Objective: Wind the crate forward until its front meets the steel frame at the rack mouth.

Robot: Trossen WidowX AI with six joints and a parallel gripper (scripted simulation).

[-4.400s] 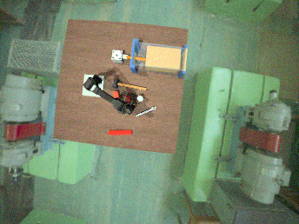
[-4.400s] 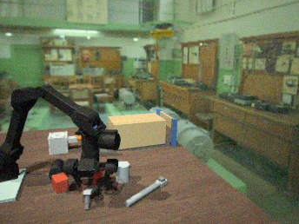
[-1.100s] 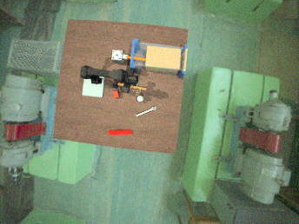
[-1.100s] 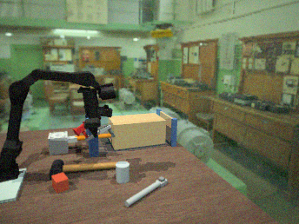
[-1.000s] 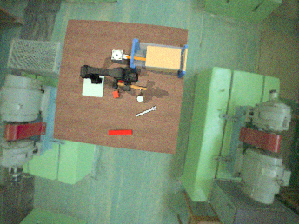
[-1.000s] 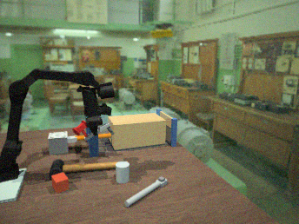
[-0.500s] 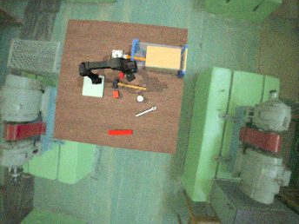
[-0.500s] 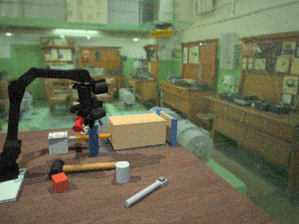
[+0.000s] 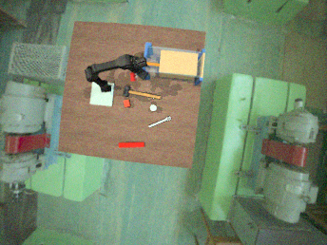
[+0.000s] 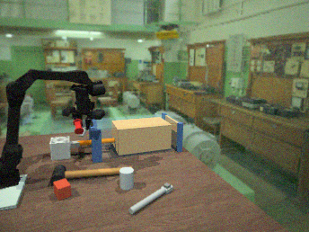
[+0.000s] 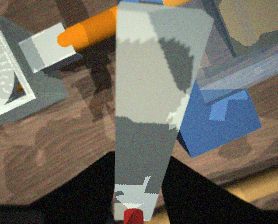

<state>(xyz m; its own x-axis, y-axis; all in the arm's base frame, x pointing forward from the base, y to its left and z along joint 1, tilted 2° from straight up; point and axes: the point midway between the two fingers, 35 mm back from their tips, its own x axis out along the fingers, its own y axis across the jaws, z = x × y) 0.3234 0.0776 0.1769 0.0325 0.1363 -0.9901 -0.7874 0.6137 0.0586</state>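
Right now my gripper tip is 4 cm to the left of the red knob, 3 cm past it and 2 cm below it. Round my gripper tip: winch handle 2 cm above, 1 cm to the right; winch 14 cm below, 13 cm to the left, 12 cm behind; blue steel frame 11 cm to the left, 6 cm below, 6 cm ahead.
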